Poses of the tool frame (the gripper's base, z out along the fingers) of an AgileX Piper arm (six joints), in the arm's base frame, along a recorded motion.
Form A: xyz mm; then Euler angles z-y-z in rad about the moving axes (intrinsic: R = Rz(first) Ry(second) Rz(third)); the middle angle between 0 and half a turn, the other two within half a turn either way.
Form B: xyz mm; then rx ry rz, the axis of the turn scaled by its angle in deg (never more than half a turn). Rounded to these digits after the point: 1 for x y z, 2 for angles.
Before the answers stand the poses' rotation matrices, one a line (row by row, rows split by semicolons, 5 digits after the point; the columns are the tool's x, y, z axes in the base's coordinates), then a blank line. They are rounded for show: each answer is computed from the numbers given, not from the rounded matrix.
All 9 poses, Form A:
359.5, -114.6, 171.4, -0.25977, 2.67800, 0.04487
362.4, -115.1, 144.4, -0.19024, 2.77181, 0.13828
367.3, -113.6, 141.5, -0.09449, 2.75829, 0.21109
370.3, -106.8, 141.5, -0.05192, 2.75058, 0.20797
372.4, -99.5, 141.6, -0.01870, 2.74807, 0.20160
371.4, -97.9, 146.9, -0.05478, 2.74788, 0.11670
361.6, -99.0, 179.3, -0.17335, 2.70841, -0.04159
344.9, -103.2, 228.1, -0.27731, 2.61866, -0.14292
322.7, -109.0, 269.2, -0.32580, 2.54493, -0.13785
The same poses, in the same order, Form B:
-0.85205 0.29537 0.43216; 0.27287 0.95517 -0.11486; -0.44671 0.02006 -0.89445
-0.88078 0.31349 0.35489; 0.30998 0.94828 -0.06834; -0.35796 0.04982 -0.93241
-0.88303 0.28571 0.37232; 0.29415 0.95511 -0.03529; -0.36568 0.07836 -0.92743
-0.89267 0.24141 0.38061; 0.25314 0.96723 -0.01978; -0.37291 0.07869 -0.92452
-0.90096 0.20322 0.38338; 0.21712 0.97612 -0.00717; -0.37568 0.07678 -0.92356
-0.90946 0.16175 0.38304; 0.16648 0.98582 -0.02100; -0.38101 0.04467 -0.92349
-0.90043 0.13516 0.41347; 0.11546 0.99067 -0.07240; -0.41940 -0.01745 -0.90763
-0.86376 0.15229 0.48034; 0.09777 0.98577 -0.13673; -0.49433 -0.07113 -0.86636
-0.82025 0.20934 0.53233; 0.13207 0.97479 -0.17984; -0.55655 -0.07721 -0.82722

359.5, -114.6, 171.4, 23.30, 151.77, -3.89
362.4, -115.1, 144.4, 25.97, 156.68, -0.77
367.3, -113.6, 141.5, 24.06, 156.22, 1.79
370.3, -106.8, 141.5, 20.43, 156.32, 2.43
372.4, -99.5, 141.6, 17.32, 156.57, 2.87
371.4, -97.9, 146.9, 13.48, 156.87, 0.97
361.6, -99.0, 179.3, 10.22, 154.95, -3.67
344.9, -103.2, 228.1, 10.10, 150.14, -8.40
322.7, -109.0, 269.2, 13.74, 145.74, -10.34

